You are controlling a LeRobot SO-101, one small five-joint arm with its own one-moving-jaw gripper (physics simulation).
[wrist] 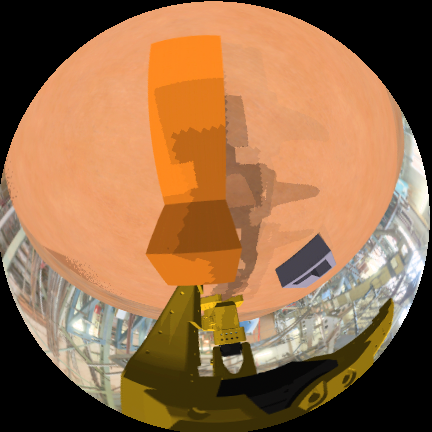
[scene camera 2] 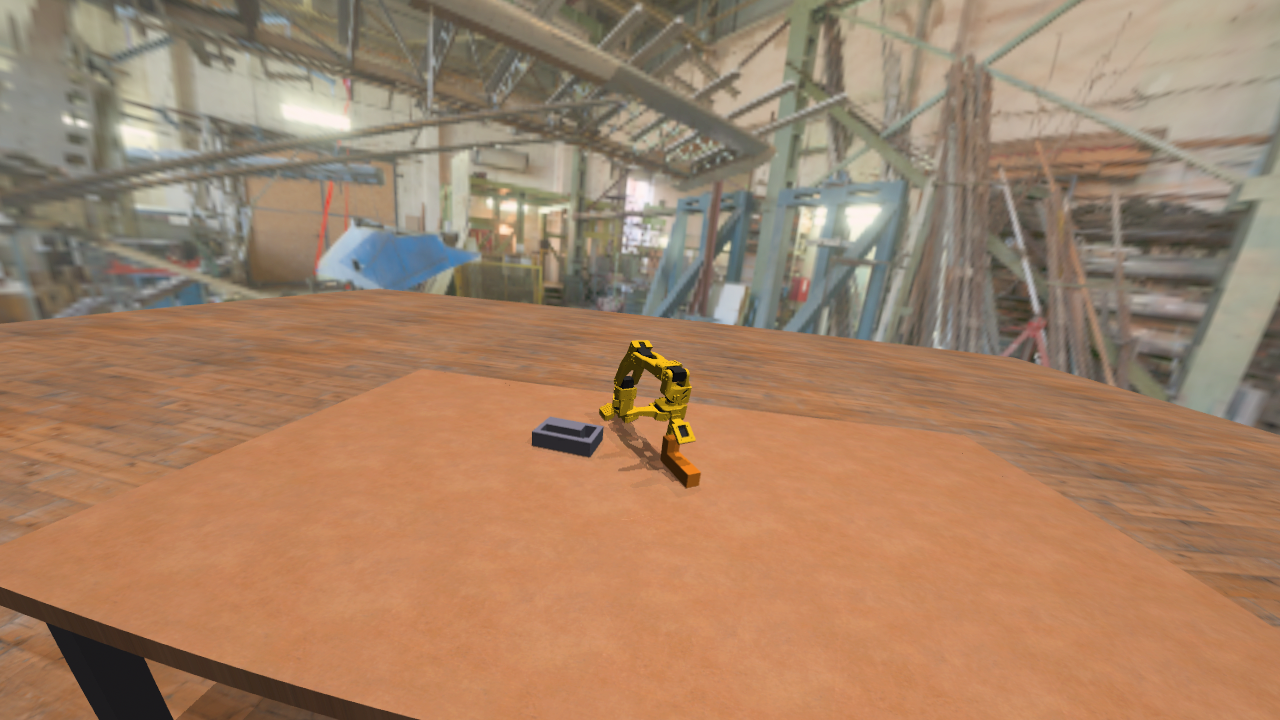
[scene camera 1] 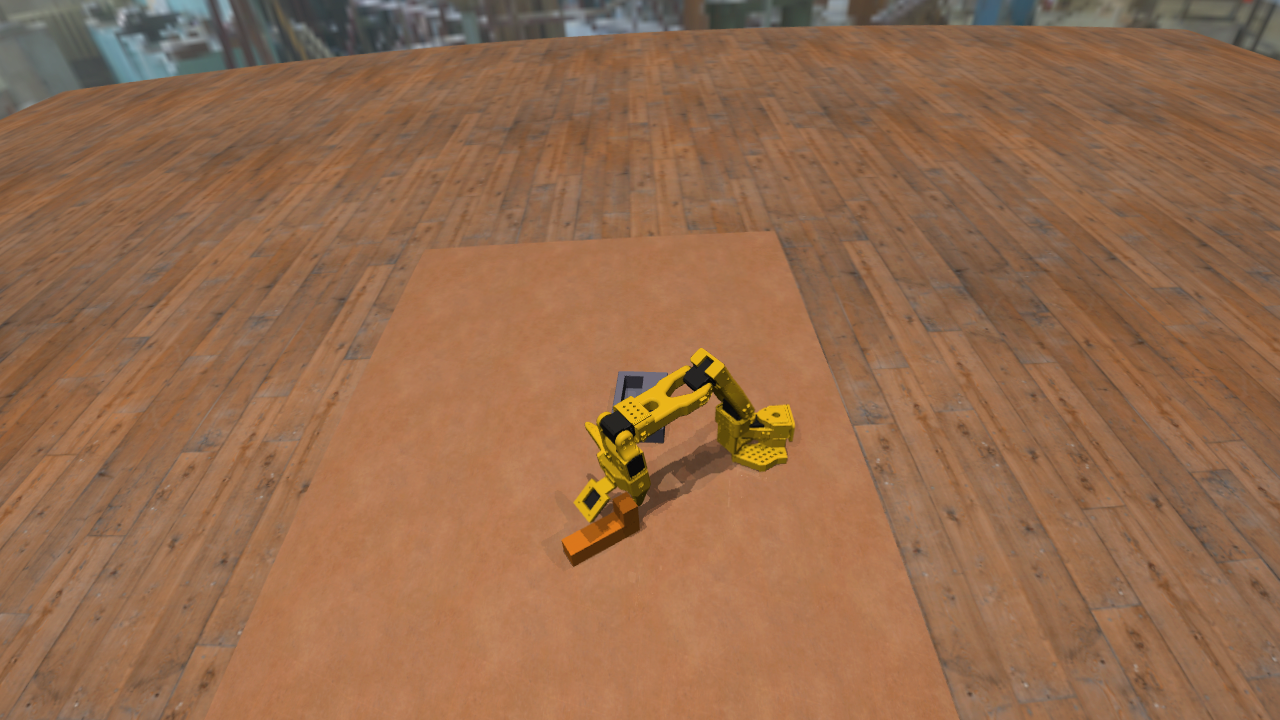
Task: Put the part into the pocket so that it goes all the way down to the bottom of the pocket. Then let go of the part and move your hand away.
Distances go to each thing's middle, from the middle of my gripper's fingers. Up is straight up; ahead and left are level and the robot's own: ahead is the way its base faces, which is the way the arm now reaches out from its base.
Labels:
Now: hand 90 mm above the orange block [scene camera 1: 624,521], 70 mm to the right of it and 20 mm short of it. Round my hand: dark grey pocket block [scene camera 2: 574,437]: 190 mm to the right, 100 mm below, 40 mm behind.

